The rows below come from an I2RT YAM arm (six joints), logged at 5 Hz.
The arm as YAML. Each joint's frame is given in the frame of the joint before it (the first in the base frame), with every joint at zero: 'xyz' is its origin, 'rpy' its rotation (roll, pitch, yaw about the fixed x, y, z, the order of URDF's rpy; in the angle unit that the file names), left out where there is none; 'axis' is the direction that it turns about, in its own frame. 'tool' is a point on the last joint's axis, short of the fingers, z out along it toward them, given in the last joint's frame.
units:
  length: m
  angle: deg
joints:
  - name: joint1
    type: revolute
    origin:
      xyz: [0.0, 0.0, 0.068]
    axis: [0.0, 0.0, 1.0]
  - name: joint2
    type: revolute
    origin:
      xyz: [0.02, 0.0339, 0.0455]
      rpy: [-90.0, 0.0, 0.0]
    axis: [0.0, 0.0, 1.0]
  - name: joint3
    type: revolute
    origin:
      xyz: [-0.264, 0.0, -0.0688]
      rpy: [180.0, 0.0, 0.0]
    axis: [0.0, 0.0, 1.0]
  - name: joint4
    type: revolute
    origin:
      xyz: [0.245, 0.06, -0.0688]
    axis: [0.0, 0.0, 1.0]
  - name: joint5
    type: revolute
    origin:
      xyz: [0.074, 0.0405, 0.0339]
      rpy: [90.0, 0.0, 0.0]
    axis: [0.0, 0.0, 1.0]
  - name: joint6
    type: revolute
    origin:
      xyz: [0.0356, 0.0, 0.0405]
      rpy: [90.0, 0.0, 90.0]
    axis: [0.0, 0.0, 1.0]
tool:
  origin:
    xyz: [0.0, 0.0, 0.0]
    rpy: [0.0, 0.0, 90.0]
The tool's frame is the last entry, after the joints.
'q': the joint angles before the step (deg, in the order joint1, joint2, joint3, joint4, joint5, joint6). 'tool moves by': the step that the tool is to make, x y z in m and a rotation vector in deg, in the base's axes. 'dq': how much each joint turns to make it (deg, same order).
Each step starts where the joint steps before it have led.
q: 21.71, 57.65, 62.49, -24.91, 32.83, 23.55
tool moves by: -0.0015, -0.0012, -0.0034, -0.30, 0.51, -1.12
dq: 0.00, -0.37, -0.67, -0.48, 1.08, 0.37
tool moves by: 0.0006, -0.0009, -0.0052, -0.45, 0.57, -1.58
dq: -0.08, 0.03, -0.90, -0.01, 1.47, 0.43
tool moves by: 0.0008, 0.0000, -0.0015, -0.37, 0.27, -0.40
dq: -0.02, 0.17, -0.17, 0.02, 0.45, -0.10
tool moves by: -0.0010, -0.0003, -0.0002, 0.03, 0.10, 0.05
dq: 0.02, -0.21, -0.09, -0.24, -0.06, 0.06
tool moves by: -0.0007, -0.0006, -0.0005, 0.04, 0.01, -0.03
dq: -0.09, -0.22, -0.20, -0.02, -0.07, 0.02
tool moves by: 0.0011, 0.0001, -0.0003, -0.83, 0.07, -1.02
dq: 0.09, 0.33, 0.09, 0.07, 1.31, -0.33
